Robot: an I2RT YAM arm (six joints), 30 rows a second.
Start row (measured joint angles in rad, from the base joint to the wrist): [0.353 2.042 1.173 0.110 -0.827 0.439]
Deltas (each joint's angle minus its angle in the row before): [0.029 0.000 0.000 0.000 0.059 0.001]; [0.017 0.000 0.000 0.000 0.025 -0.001]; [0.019 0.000 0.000 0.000 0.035 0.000]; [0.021 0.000 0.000 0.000 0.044 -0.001]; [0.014 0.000 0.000 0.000 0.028 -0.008]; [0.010 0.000 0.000 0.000 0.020 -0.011]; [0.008 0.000 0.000 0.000 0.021 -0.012]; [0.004 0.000 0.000 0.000 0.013 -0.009]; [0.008 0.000 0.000 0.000 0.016 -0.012]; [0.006 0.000 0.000 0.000 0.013 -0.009]
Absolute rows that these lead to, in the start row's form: [0.382 2.042 1.173 0.110 -0.768 0.440]; [0.399 2.042 1.173 0.110 -0.743 0.439]; [0.418 2.042 1.173 0.110 -0.708 0.439]; [0.439 2.042 1.173 0.110 -0.664 0.438]; [0.453 2.042 1.173 0.110 -0.636 0.430]; [0.463 2.042 1.173 0.110 -0.616 0.419]; [0.471 2.042 1.173 0.110 -0.595 0.407]; [0.475 2.042 1.173 0.110 -0.582 0.398]; [0.483 2.042 1.173 0.110 -0.566 0.386]; [0.489 2.042 1.173 0.110 -0.553 0.377]
